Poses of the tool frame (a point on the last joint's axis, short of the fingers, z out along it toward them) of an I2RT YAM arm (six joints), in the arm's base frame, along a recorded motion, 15 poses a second.
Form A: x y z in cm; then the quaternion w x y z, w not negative.
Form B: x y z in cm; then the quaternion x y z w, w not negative. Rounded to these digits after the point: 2 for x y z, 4 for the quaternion.
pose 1, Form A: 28.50 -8.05 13.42 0.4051 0.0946 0.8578 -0.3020
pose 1, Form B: 28.50 -8.05 13.42 0.0946 0.8578 -0.3020 0.4051
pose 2, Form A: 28.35 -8.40 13.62 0.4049 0.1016 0.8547 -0.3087
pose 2, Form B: 28.35 -8.40 13.62 0.1016 0.8547 -0.3087 0.4049
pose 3, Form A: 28.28 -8.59 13.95 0.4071 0.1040 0.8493 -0.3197
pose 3, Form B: 28.28 -8.59 13.95 0.1040 0.8493 -0.3197 0.4071
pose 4, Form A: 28.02 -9.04 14.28 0.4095 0.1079 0.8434 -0.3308
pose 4, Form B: 28.02 -9.04 14.28 0.1079 0.8434 -0.3308 0.4095
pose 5, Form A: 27.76 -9.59 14.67 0.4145 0.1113 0.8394 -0.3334
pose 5, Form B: 27.76 -9.59 14.67 0.1113 0.8394 -0.3334 0.4145
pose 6, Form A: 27.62 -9.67 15.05 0.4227 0.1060 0.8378 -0.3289
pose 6, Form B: 27.62 -9.67 15.05 0.1060 0.8378 -0.3289 0.4227
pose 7, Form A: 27.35 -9.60 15.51 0.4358 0.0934 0.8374 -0.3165
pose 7, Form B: 27.35 -9.60 15.51 0.0934 0.8374 -0.3165 0.4358
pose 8, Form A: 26.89 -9.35 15.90 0.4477 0.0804 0.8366 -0.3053
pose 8, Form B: 26.89 -9.35 15.90 0.0804 0.8366 -0.3053 0.4477
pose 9, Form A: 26.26 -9.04 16.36 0.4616 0.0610 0.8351 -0.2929
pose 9, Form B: 26.26 -9.04 16.36 0.0610 0.8351 -0.2929 0.4616
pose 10, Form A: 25.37 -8.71 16.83 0.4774 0.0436 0.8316 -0.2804
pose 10, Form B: 25.37 -8.71 16.83 0.0436 0.8316 -0.2804 0.4774
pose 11, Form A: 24.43 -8.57 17.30 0.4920 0.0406 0.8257 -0.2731
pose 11, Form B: 24.43 -8.57 17.30 0.0406 0.8257 -0.2731 0.4920
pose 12, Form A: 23.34 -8.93 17.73 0.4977 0.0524 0.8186 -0.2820
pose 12, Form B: 23.34 -8.93 17.73 0.0524 0.8186 -0.2820 0.4977
